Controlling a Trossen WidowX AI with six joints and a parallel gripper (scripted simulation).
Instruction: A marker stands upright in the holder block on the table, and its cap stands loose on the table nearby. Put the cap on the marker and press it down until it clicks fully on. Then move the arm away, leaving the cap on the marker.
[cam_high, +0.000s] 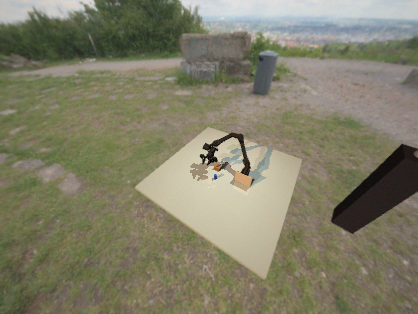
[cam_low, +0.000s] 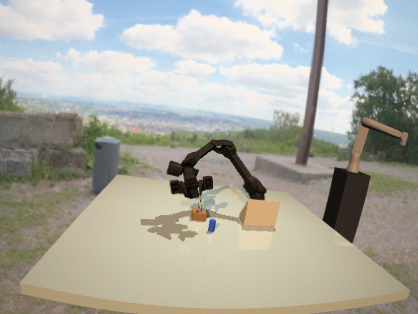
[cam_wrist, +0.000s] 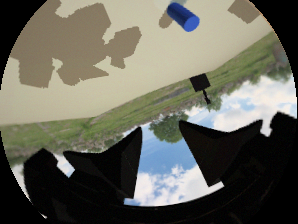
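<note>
The blue cap lies 10 cm behind my gripper tip, 5 cm to the right of it and 14 cm below it. From my gripper tip the other things lie so: orange holder block 3 cm behind, 18 cm to the right, 15 cm below.
</note>
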